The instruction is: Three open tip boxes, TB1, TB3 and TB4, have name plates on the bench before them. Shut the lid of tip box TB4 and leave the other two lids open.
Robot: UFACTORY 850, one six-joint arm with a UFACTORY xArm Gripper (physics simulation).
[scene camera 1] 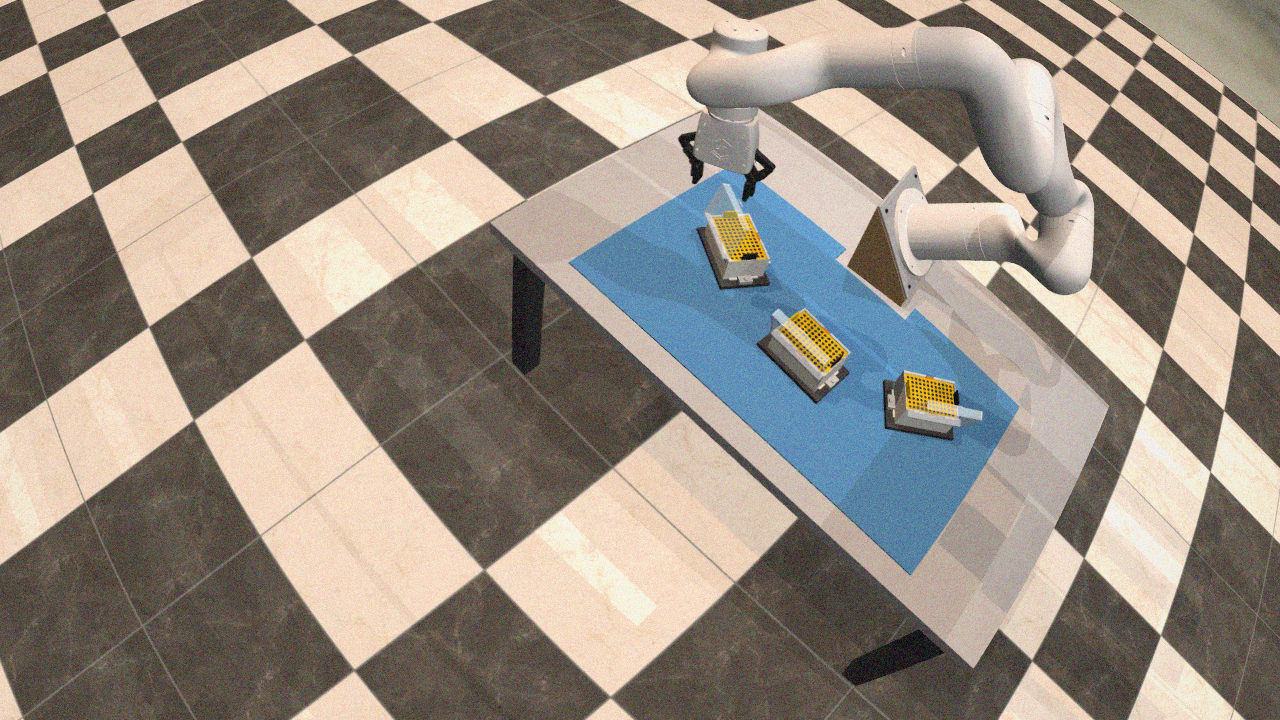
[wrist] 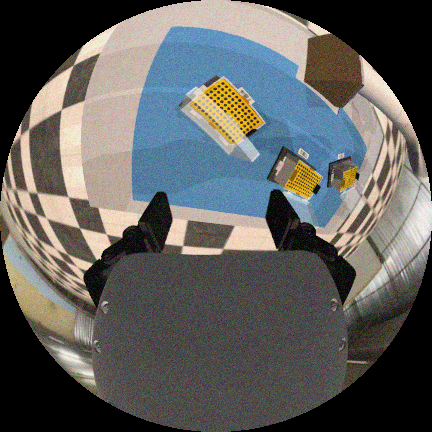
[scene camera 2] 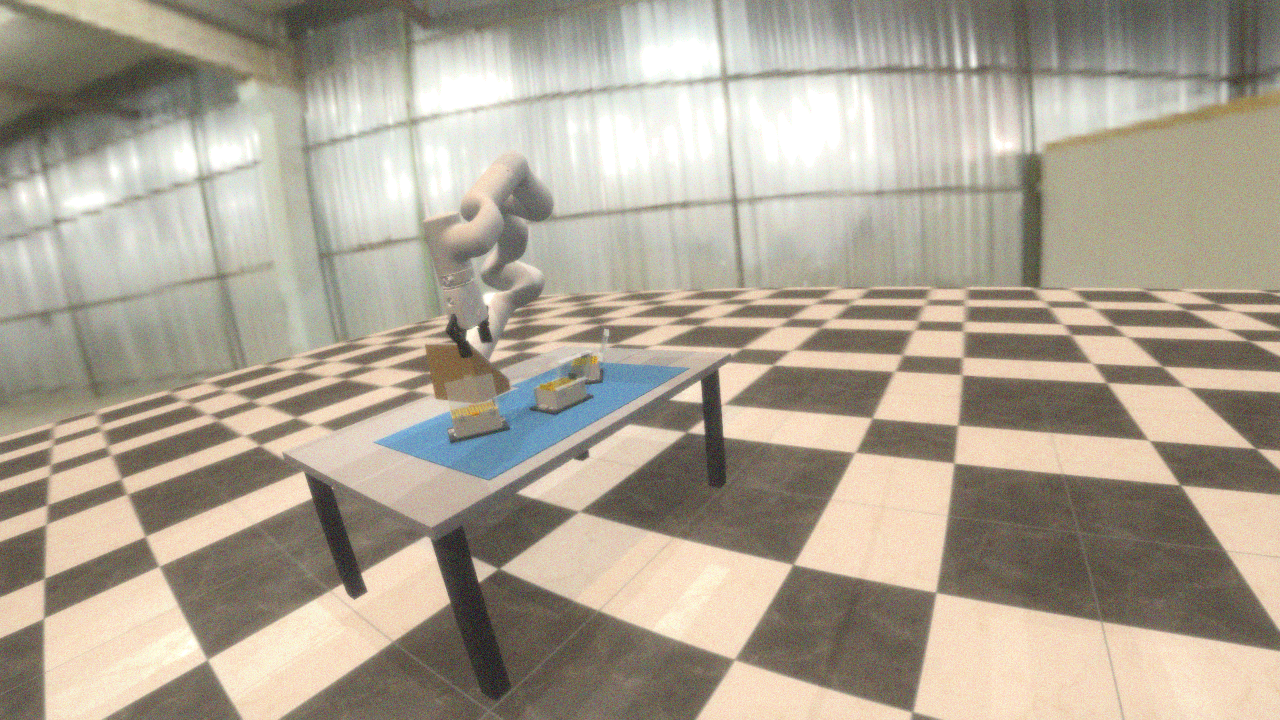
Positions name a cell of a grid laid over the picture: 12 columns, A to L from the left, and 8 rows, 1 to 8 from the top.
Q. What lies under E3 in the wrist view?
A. A blue mat.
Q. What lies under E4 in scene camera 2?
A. My gripper.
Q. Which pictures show my gripper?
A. Scene camera 1, the wrist view and scene camera 2: all of them.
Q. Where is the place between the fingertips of my gripper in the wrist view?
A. At G4
